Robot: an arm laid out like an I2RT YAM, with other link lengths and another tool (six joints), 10 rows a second.
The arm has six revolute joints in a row. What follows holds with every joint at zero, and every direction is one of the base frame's.
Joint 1 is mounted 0.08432 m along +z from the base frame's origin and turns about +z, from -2.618 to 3.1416 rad.
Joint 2 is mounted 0.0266 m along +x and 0.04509 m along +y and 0.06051 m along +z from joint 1 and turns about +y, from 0 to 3.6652 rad.
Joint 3 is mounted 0.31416 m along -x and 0.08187 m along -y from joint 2 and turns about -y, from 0 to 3.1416 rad.
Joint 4 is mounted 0.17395 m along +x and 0.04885 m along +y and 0.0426 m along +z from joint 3 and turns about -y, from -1.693 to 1.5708 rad.
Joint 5 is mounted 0.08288 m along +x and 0.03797 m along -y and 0.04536 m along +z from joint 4 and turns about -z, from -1.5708 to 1.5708 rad.
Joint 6 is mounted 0.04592 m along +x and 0.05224 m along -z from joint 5 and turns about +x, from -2.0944 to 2.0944 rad.
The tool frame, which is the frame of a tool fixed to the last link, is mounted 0.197 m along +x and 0.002 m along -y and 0.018 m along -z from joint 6; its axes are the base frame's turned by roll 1.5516, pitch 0.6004 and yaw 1.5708 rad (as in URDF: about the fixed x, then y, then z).
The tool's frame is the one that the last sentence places.
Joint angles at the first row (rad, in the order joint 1, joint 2, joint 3, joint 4, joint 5, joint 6):
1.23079 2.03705 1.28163 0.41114 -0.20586 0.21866
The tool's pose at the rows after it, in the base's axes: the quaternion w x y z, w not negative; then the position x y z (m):
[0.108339, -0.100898, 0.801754, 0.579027, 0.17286, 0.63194, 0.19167]
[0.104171, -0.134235, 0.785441, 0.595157, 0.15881, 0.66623, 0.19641]
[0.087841, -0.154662, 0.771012, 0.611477, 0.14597, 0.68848, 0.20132]
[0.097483, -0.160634, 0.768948, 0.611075, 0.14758, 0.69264, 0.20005]
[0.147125, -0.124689, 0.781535, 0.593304, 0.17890, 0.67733, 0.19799]
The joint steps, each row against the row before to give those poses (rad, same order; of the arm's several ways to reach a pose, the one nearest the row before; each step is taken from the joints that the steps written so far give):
0.02271 0.13229 0.16418 -0.02674 -0.03169 -0.01319
0.02513 0.08690 0.14784 -0.02438 -0.03171 -0.03234
0.01011 0.06270 0.10861 -0.01449 -0.05019 -0.00209
0.00344 0.01327 0.01736 -0.00015 0.01077 -0.01947
-0.00779 -0.04221 -0.07700 0.02392 0.12220 -0.00736

